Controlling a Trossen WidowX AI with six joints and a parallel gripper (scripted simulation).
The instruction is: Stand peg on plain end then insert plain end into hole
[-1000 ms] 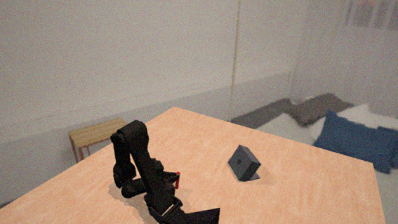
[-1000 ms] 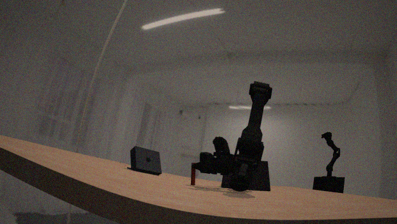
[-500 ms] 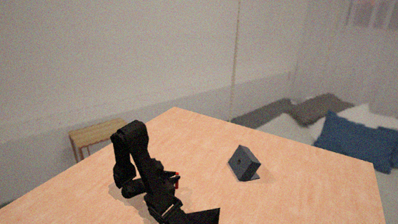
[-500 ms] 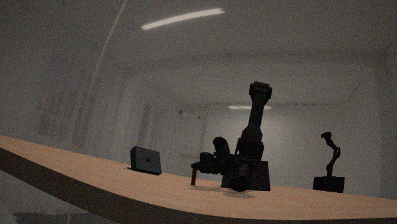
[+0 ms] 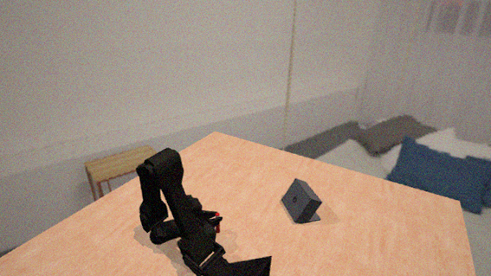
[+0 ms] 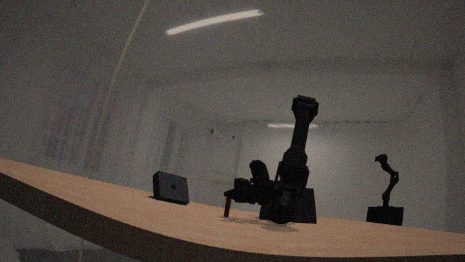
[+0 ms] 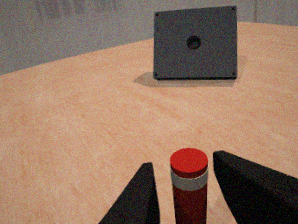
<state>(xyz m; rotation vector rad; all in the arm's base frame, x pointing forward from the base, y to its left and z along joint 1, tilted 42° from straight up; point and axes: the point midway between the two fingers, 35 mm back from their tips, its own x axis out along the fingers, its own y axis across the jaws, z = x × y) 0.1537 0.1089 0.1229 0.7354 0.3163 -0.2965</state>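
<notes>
My gripper tip is now 10 mm past the red peg and 10 mm above it. Also, from my gripper tip: sloped panel: 240 mm ahead, 190 mm to the right, 20 mm below.
</notes>
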